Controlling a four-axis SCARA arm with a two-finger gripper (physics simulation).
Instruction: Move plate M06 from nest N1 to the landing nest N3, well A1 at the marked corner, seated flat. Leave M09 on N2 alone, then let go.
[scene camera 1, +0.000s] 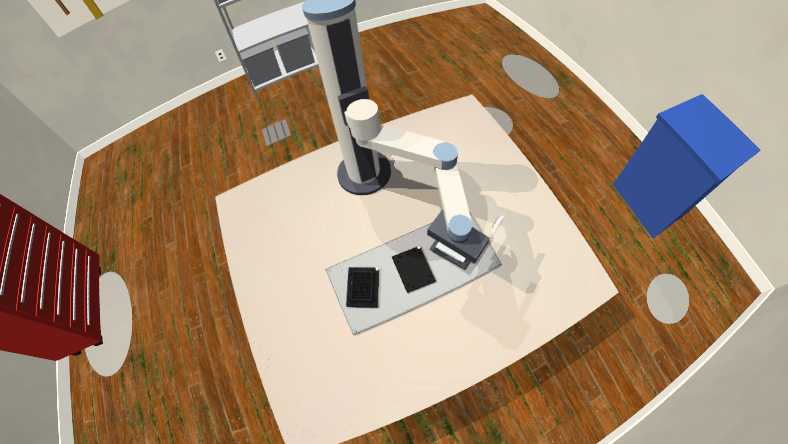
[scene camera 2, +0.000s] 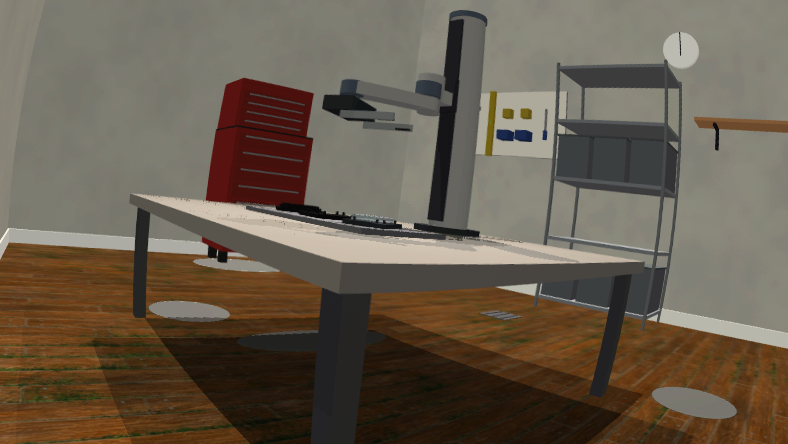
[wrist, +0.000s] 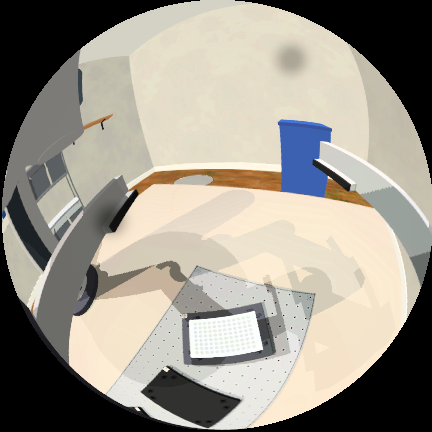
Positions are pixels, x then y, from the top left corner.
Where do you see my gripper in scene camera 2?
403, 122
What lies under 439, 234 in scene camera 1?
My gripper.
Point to a white well plate M06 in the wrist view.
At 235, 334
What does my gripper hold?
Nothing.
